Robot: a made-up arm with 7 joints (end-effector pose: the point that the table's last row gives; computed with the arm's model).
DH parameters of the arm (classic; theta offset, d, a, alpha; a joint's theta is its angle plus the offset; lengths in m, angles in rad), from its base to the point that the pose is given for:
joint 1: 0 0.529 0 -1.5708
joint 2: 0 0 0 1.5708
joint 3: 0 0.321 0.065 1.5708
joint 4: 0 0 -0.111 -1.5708
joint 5: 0 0.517 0 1.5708
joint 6: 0 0 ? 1.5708
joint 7: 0 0 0 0
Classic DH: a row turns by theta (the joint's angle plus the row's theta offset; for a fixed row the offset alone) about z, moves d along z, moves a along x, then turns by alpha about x.
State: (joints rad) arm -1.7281 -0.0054 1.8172 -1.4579 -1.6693 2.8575 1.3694
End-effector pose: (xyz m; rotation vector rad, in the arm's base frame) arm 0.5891 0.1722 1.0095 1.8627 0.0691 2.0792
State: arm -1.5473 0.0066 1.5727 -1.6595 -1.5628 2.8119 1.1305
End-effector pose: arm 0.6261 0.1288 0.9129 2.0025 0.1507 1.7064
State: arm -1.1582 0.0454 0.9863 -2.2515 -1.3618 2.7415 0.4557
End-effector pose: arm 0.5995 0.0050 0.5885 2.3082 0.6386 0.6212
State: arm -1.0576 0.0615 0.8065 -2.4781 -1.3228 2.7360 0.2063
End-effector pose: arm 0.5314 -0.0219 0.4728 2.3828 0.9072 0.2409
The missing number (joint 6, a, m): 0.122
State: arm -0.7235 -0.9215 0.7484 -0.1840 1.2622 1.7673 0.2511
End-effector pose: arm -0.5312 0.5062 1.1650 -1.4699 -1.5671 -1.5657
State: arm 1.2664 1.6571 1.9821 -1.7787 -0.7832 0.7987 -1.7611
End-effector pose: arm -0.5272 0.4415 0.7186 2.3217 -1.3122 0.9102
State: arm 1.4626 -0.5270 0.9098 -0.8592 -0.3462 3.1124 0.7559
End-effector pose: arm -0.3003 -0.2502 1.3279 0.0017 -0.6690 -0.5286
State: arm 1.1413 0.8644 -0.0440 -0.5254 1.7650 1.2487 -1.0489
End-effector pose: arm 0.3467 0.8183 0.9173 -0.2966 -1.4509 0.1568
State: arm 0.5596 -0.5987 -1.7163 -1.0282 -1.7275 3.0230 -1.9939
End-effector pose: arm -0.0297 -0.5908 1.1141 1.0060 0.9271 -1.2470
